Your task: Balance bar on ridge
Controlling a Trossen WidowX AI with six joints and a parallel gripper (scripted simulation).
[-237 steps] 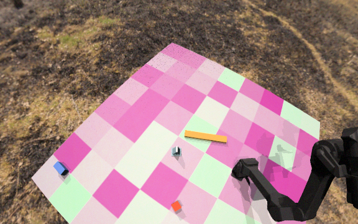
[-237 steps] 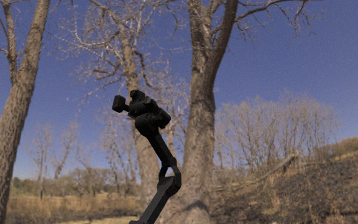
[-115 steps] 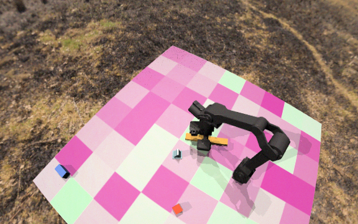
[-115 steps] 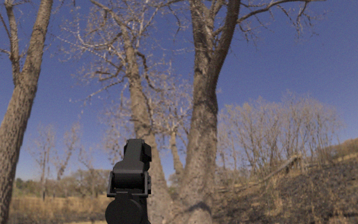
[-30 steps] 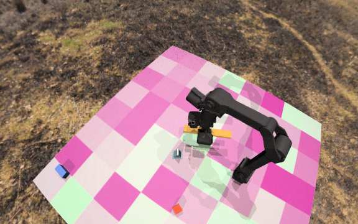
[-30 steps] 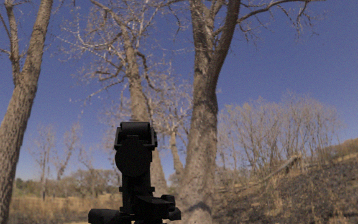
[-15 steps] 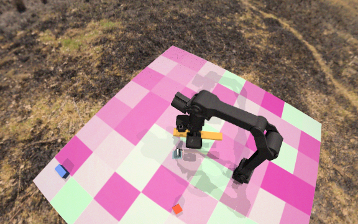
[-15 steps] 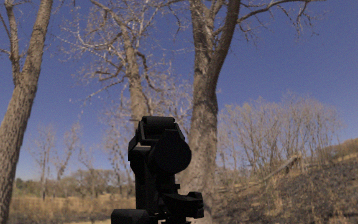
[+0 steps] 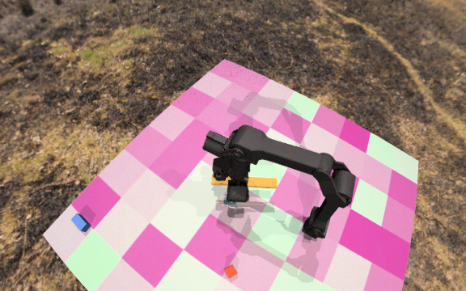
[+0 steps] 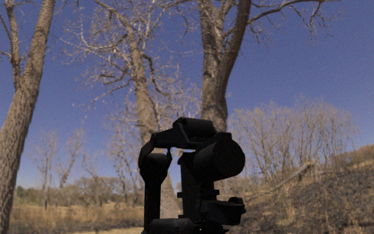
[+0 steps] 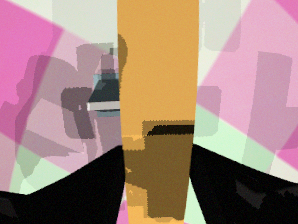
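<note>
My gripper tip is now 60 mm above the ridge, 40 mm to the right of it and 10 mm past it. Also, from my gripper tip: bar: 20 mm behind, 10 mm to the right; then blue block: 460 mm to the left, 410 mm ahead, 100 mm below; then small red block: 250 mm to the left, 150 mm behind, 100 mm below.
</note>
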